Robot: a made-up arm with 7 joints.
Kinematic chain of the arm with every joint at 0, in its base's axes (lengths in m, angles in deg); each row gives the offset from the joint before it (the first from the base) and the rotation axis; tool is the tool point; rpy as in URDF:
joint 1: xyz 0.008 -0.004 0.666 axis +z
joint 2: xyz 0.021 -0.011 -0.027 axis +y
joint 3: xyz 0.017 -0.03 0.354 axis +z
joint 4: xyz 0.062 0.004 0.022 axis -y
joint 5: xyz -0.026 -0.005 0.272 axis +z
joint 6: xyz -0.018 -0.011 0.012 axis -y
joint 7: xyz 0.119 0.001 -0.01 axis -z
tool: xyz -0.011 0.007 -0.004 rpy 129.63 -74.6 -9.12
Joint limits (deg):
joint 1: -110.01..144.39
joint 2: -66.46..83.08
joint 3: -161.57..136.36
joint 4: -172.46..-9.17
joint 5: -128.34..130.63
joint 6: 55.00..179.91
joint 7: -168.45..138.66
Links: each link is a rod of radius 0.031 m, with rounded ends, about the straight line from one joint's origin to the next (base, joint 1, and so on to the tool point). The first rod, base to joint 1, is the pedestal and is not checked.
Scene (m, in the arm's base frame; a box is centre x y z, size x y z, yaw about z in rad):
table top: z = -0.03
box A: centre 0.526 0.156 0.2 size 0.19 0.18 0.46 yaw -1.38
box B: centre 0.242 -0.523 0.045 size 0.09 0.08 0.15 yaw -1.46
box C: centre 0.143 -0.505 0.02 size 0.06 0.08 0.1 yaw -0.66
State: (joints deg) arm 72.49 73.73 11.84 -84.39 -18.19 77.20 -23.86
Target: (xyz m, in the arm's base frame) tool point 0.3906 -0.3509 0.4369
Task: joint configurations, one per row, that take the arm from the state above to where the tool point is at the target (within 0.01 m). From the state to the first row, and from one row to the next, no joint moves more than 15 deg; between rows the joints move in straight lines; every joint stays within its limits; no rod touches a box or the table.
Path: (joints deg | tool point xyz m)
1: 61.58 61.07 1.84 -82.48 -31.28 71.65 -30.41 | 0.3477 0.5167 0.4493
2: 50.67 48.40 -8.16 -80.56 -44.36 66.10 -36.95 | 0.5225 0.4076 0.6058
3: 39.76 35.74 -18.16 -78.65 -57.45 60.55 -43.50 | 0.6213 0.2239 0.7768
4: 28.85 23.07 -28.15 -76.74 -70.53 55.00 -50.04 | 0.6125 0.0034 0.9423
5: 21.94 35.13 -32.30 -84.04 -58.09 58.61 -43.81 | 0.6364 -0.0857 0.7844
6: 15.02 47.19 -36.44 -91.34 -45.64 62.22 -37.57 | 0.6009 -0.1872 0.6402
7: 8.11 59.24 -40.59 -98.64 -33.19 65.83 -31.34 | 0.5140 -0.2807 0.5221
8: 1.20 71.30 -44.73 -105.95 -20.75 69.44 -25.10 | 0.3906 -0.3509 0.4369

